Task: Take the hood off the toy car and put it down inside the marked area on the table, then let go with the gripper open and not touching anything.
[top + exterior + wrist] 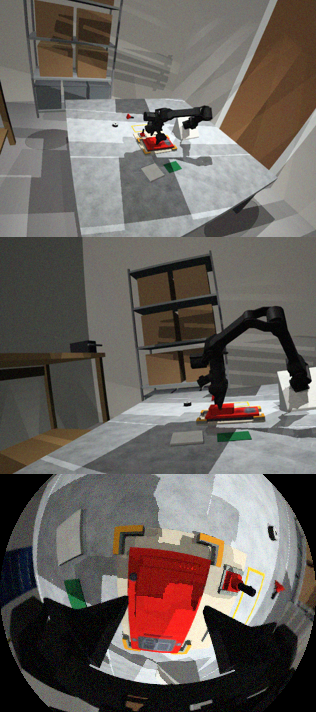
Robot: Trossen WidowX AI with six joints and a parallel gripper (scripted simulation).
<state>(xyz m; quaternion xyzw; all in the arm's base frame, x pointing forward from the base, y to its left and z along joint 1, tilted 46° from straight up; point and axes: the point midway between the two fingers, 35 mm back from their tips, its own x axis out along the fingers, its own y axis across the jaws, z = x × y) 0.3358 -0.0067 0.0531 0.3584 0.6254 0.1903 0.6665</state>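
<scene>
The red hood is 1 cm below my gripper tip. From my gripper tip the other things lie so: green wedge (22 cm to the left, 5 cm below, 1 cm behind); then white flat plate (20 cm to the left, 13 cm ahead, 5 cm below); then black wheel (30 cm to the right, 15 cm ahead, 4 cm below).
</scene>
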